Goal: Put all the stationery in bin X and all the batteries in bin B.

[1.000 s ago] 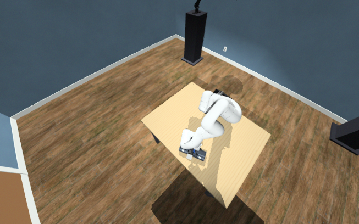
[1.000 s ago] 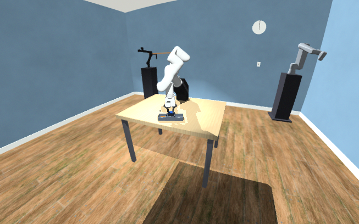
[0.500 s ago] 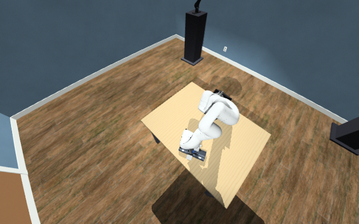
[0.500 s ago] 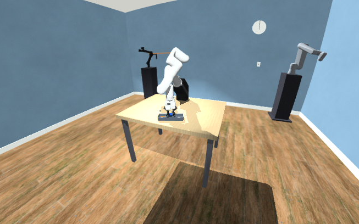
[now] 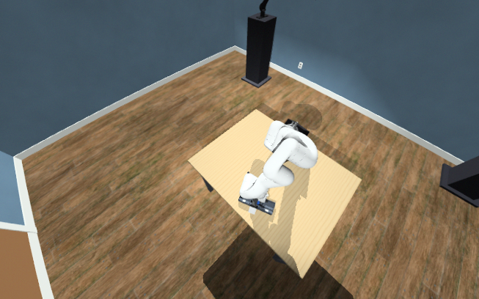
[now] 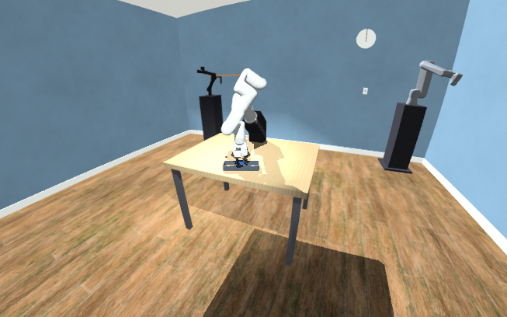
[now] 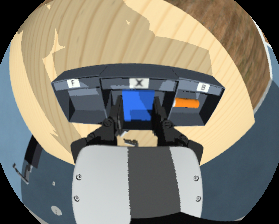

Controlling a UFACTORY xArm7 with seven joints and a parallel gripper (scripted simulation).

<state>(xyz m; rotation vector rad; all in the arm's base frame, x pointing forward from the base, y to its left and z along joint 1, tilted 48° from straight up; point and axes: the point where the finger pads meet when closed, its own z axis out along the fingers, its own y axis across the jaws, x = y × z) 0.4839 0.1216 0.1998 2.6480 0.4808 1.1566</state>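
Right now the blue block is 2 cm below my hand. The rest, counted from my hand: dark double bin: 3 cm below, 1 cm ahead; then pencil sharpener: 3 cm below; then orange battery: 8 cm to the right, 3 cm below, 2 cm ahead.
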